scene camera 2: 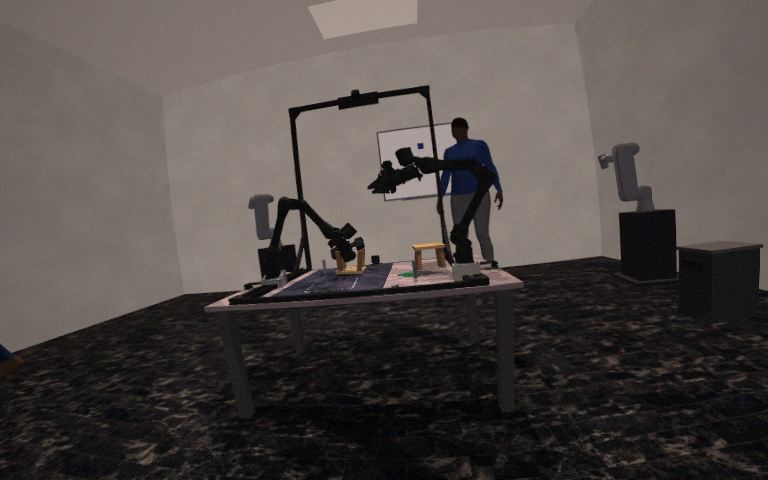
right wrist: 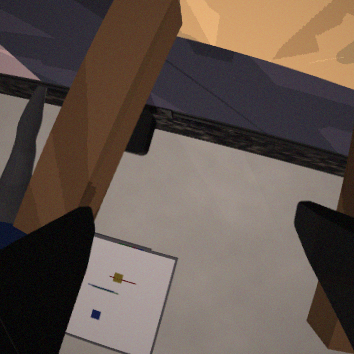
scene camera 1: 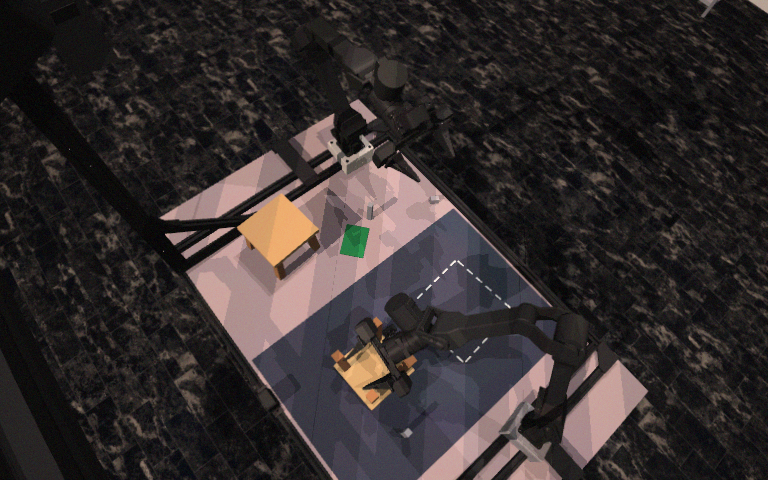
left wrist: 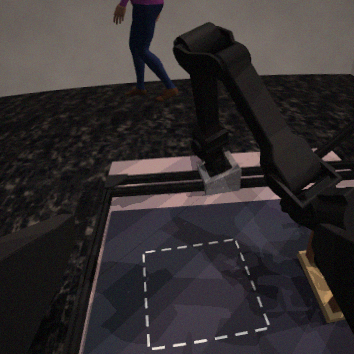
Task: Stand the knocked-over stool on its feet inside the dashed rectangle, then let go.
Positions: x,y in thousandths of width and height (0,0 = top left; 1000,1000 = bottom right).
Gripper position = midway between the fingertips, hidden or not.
Note:
My left gripper (scene camera 1: 568,353) is open, with nothing in its grasp. The table carries a green card (scene camera 1: 462,505). Also in view: my right gripper (scene camera 1: 460,780).
My left gripper is seen too in scene camera 2 (scene camera 2: 481,397) and in the left wrist view (left wrist: 558,654). My right gripper also shows in the right wrist view (right wrist: 555,609). The right wrist view does not show the green card: it is out of frame. The left wrist view misses the green card: it is out of frame.

